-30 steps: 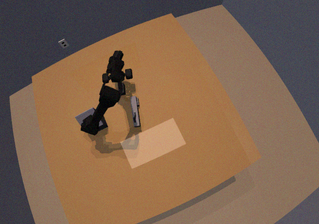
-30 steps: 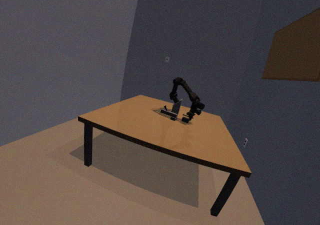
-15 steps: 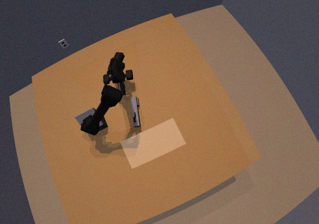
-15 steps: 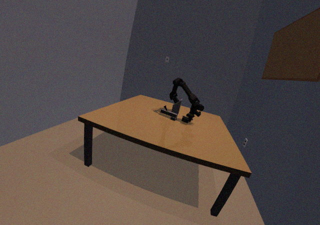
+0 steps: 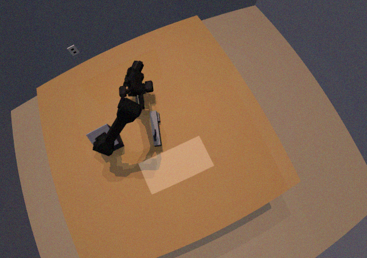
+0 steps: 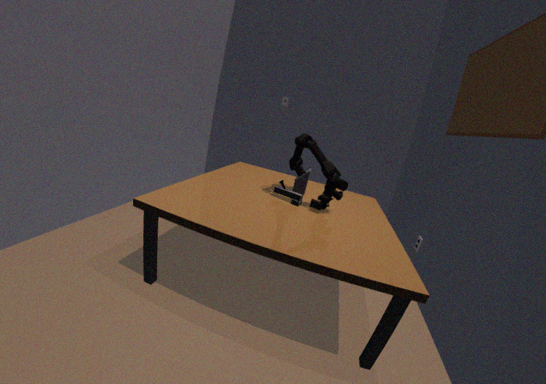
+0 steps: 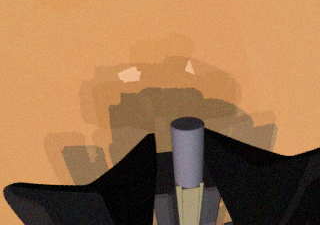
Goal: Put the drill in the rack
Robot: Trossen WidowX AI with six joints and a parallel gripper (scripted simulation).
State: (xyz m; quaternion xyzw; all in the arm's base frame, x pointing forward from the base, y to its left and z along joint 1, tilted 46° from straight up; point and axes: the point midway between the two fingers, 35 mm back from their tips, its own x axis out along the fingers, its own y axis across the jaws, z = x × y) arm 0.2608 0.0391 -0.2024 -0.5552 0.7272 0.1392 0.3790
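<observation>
The drill lies 4 cm to the right of my gripper tip, 3 cm above it and 1 cm behind it. Round my gripper tip: dark block 5 cm to the right, 2 cm behind, 1 cm above; grey block 23 cm to the right, 3 cm above, 2 cm behind.
</observation>
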